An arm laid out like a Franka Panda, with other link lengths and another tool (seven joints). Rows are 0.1 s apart.
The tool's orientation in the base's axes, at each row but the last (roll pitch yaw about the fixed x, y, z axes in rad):
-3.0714, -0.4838, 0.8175
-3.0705, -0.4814, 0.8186
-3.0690, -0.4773, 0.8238
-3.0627, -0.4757, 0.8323
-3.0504, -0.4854, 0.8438
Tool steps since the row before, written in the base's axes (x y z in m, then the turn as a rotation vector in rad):
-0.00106, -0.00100, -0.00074, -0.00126, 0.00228, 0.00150
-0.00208, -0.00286, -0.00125, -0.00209, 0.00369, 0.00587
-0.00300, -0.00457, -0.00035, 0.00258, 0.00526, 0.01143
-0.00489, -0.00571, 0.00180, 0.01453, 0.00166, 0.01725
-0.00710, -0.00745, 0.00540, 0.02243, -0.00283, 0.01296
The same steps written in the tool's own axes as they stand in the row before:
-0.00163, -0.00009, -0.00002, 0.00141, -0.00254, -0.00078
-0.00369, 0.00040, -0.00055, 0.00384, -0.00436, -0.00432
-0.00495, 0.00074, -0.00223, 0.01024, -0.00223, -0.00743
-0.00586, -0.00017, -0.00504, 0.01769, 0.00879, -0.01102
-0.00658, -0.00122, -0.00950, 0.01736, 0.01806, -0.00717

